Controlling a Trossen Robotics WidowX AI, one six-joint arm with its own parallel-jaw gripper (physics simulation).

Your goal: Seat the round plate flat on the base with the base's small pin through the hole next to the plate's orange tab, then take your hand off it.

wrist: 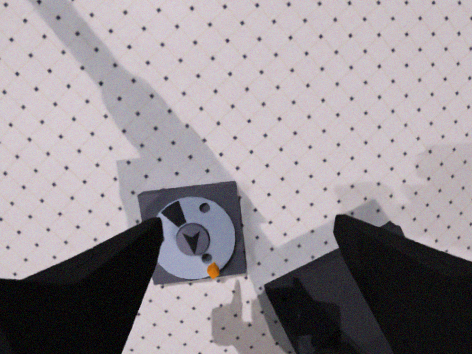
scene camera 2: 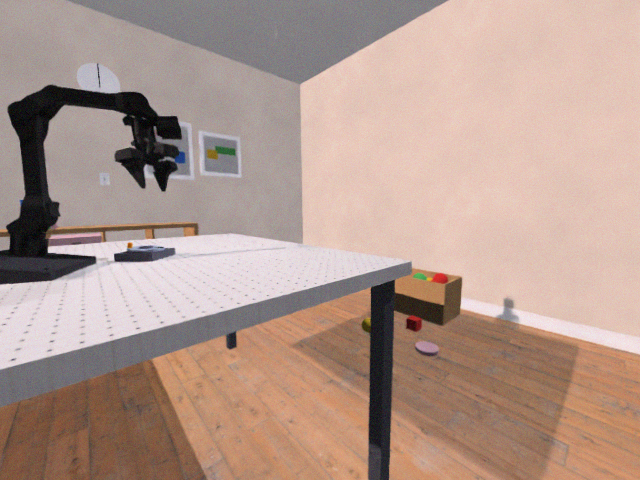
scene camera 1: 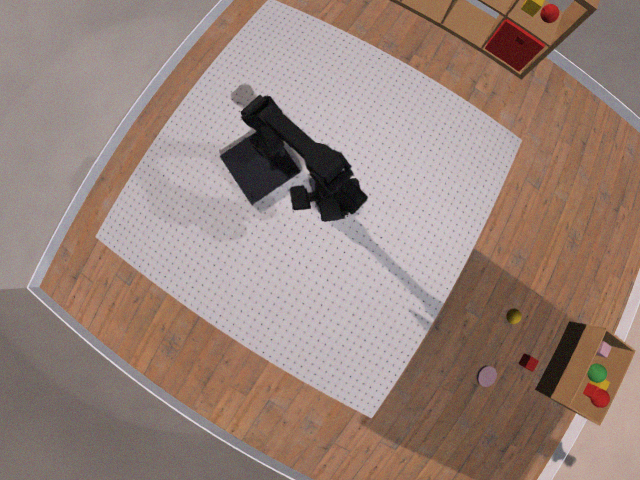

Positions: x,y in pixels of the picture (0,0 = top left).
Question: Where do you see a round pale blue plate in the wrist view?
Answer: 182,211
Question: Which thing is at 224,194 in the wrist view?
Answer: A dark square base.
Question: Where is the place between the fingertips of the gripper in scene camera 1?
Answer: At 323,205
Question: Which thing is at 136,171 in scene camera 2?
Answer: The gripper.
